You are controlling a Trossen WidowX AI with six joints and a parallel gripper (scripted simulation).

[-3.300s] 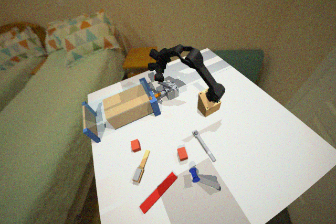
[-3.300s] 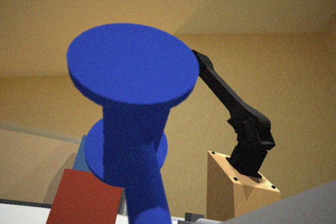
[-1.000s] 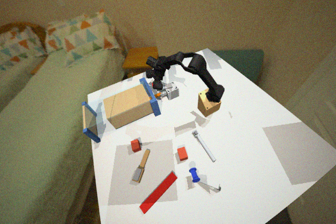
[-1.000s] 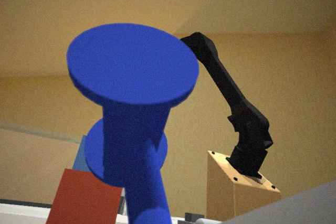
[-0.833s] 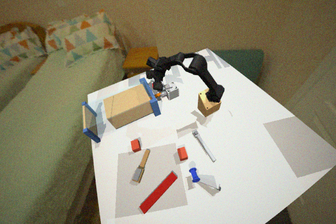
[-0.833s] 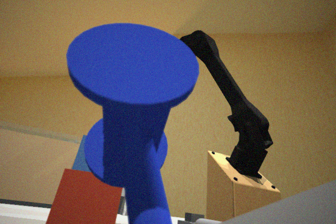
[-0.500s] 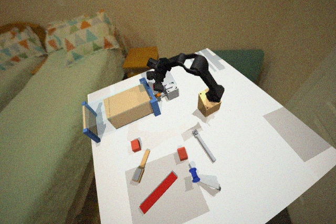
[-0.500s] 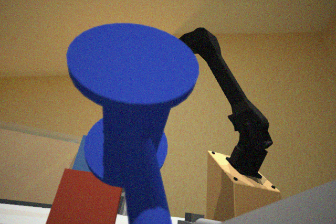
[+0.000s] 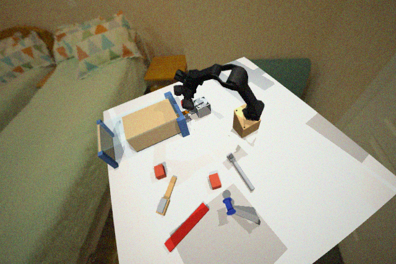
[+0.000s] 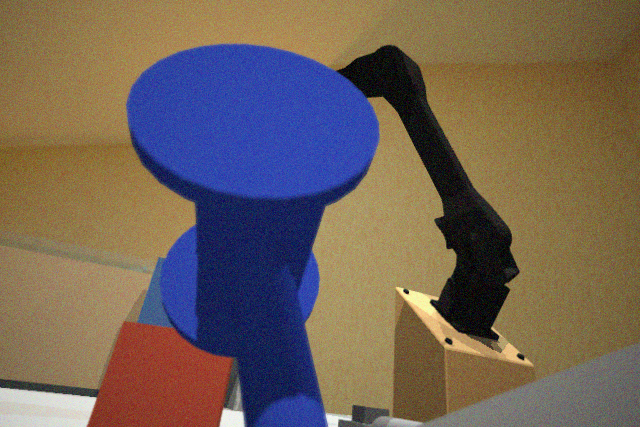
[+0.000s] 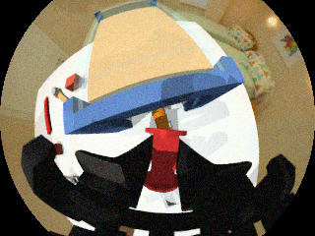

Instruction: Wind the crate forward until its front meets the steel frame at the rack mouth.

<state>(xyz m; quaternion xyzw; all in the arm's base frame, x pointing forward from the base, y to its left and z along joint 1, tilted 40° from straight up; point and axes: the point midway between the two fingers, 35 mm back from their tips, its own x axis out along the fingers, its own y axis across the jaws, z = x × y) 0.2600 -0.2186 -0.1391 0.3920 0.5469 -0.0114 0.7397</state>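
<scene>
Right now the grey crank arm is 50 mm behind my gripper tip and 30 mm below it. Round my gripper tip: winch drum: 110 mm behind, 100 mm below; then mouth frame: 50 mm ahead, 10 mm to the right, 30 mm below; then red grip: 10 mm behind, 10 mm to the left.
</scene>
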